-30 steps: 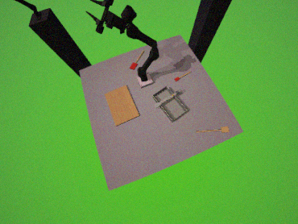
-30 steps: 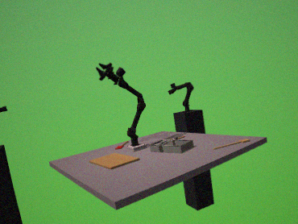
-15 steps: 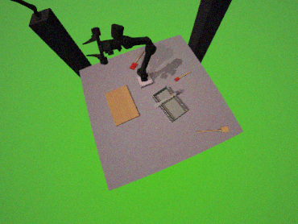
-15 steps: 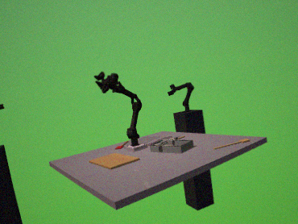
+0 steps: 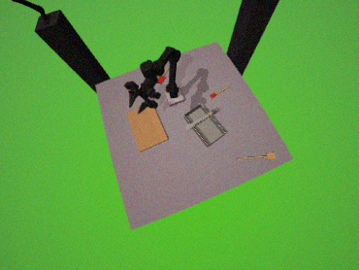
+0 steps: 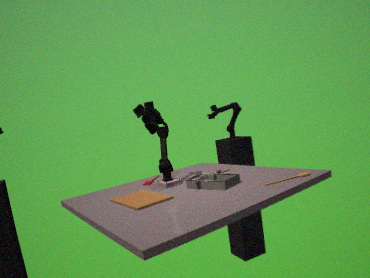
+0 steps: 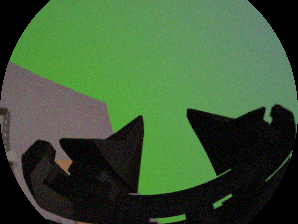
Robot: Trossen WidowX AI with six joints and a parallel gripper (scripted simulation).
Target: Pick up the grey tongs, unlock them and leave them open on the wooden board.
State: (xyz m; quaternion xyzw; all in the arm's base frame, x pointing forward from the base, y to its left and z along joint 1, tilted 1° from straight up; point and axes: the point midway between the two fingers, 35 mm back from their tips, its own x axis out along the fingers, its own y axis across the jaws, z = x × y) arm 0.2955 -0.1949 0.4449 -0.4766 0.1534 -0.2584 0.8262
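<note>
The yellow lock piece lies 70 mm behind my gripper tip, 440 mm to the left of it and 410 mm below it. The rest, counted from my gripper tip: roasting tin: 10 mm behind, 390 mm to the left, 450 mm below; then wooden board: 120 mm behind, 60 mm to the right, 470 mm below.
</note>
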